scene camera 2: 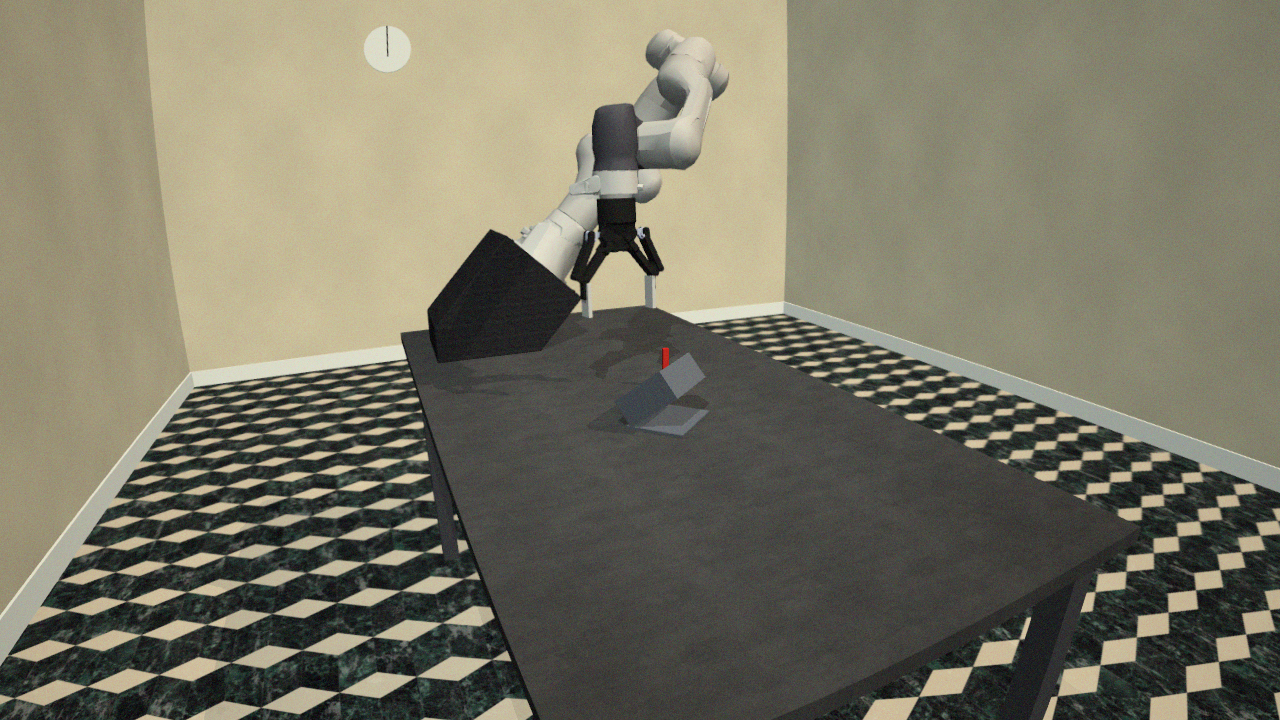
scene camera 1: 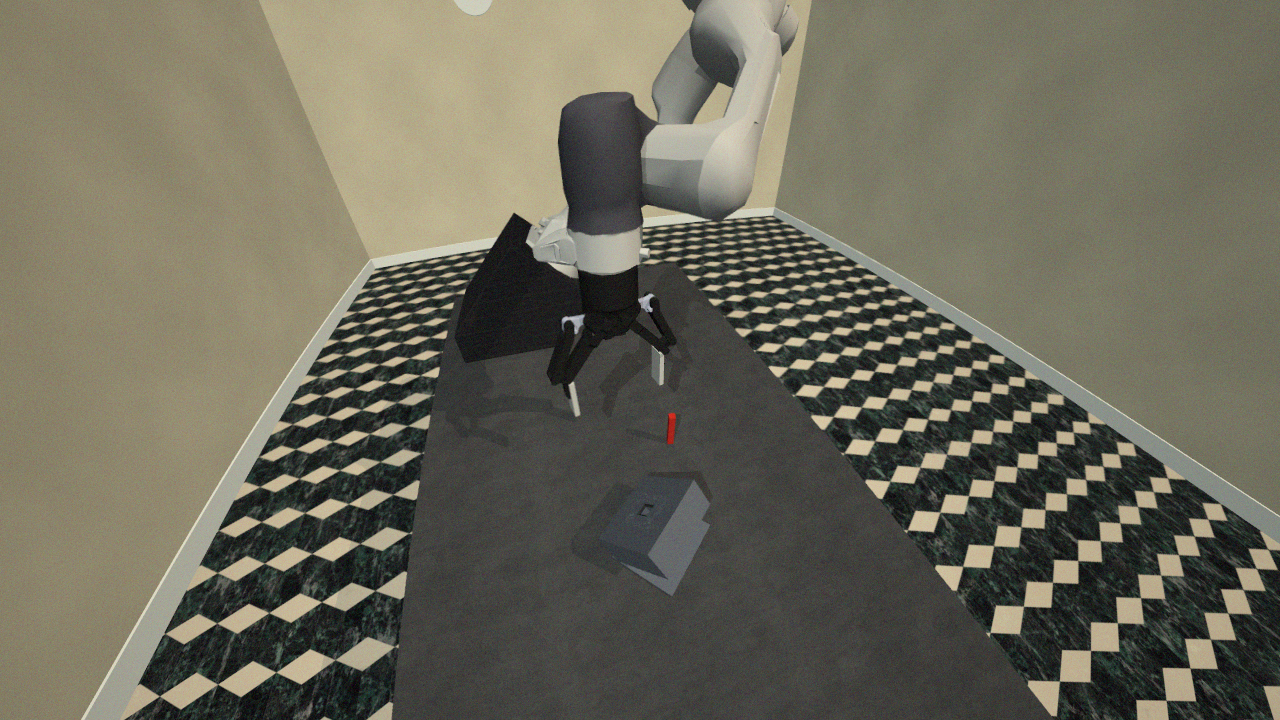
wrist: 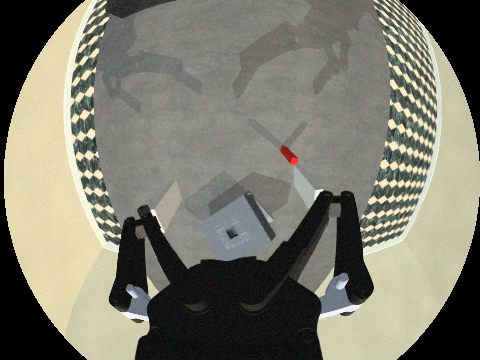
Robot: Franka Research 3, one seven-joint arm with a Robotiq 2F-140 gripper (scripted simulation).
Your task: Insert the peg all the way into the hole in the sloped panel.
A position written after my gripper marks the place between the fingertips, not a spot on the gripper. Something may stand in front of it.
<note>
I see my gripper (scene camera 1: pixel 617 394).
My gripper is seen too in scene camera 2 (scene camera 2: pixel 619 311) and in the wrist view (wrist: pixel 234 182).
</note>
